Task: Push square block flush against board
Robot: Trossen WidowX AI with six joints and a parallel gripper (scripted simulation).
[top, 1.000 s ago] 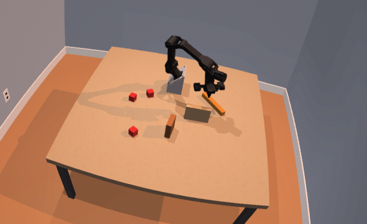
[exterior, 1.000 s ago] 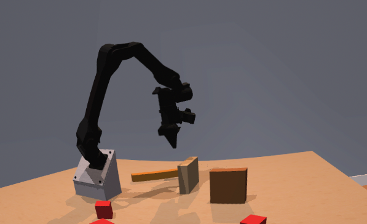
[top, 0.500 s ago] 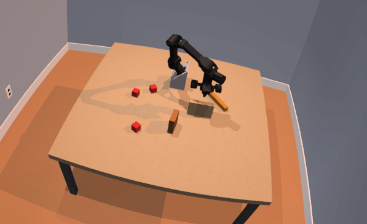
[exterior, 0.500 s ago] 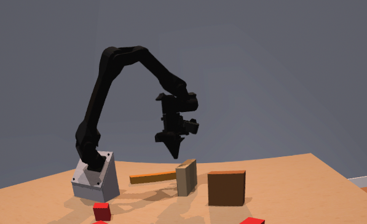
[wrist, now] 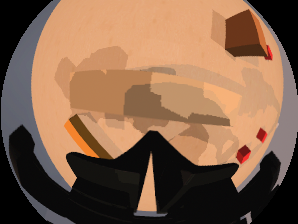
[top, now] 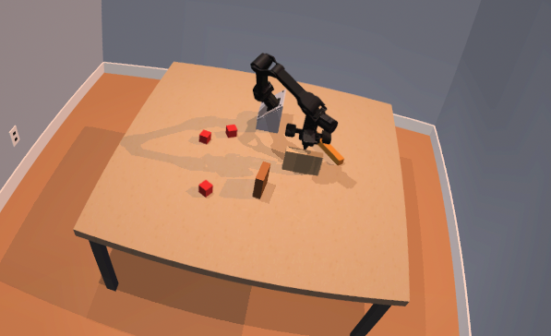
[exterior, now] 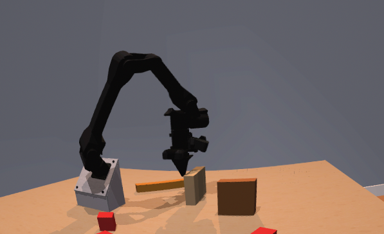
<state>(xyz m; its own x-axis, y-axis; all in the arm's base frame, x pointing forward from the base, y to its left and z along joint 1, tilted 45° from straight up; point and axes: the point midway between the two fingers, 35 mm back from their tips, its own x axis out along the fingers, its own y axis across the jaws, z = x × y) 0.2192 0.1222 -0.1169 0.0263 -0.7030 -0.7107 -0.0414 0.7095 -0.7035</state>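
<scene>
The tan board is 4 cm ahead of my gripper tip and 3 cm below it. The rest, counted from my gripper tip: thin orange bar: 13 cm behind, 10 cm to the left, 7 cm below; then brown square block: 20 cm ahead, 14 cm to the right, 3 cm below.
</scene>
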